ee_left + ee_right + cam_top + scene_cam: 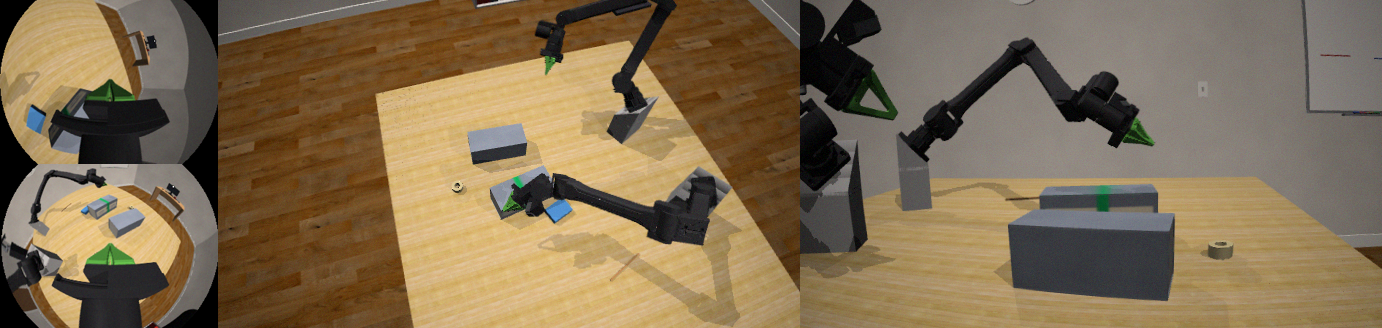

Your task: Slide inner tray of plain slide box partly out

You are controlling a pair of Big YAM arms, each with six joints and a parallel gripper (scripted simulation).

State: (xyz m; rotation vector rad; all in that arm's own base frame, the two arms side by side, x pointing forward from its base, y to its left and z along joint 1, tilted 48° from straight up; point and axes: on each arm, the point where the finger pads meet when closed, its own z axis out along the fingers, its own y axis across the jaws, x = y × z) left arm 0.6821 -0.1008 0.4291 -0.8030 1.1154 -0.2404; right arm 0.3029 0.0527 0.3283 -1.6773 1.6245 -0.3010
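The plain grey slide box lies 37 cm to the right of my left hand, 16 cm below it and 13 cm behind it. Also, from my left hand: blue flat block (25 cm behind, 19 cm below, 3 cm to the left); then thin wooden stick (38 cm behind, 36 cm to the left, 21 cm below).
Now: the plain grey slide box 29 cm ahead of my right hand, 11 cm to the left of it and 25 cm below it. The rest, counted from my right hand: blue flat block: 17 cm ahead, 51 cm to the left, 28 cm below; then thin wooden stick: 3 cm ahead, 84 cm to the left, 30 cm below.
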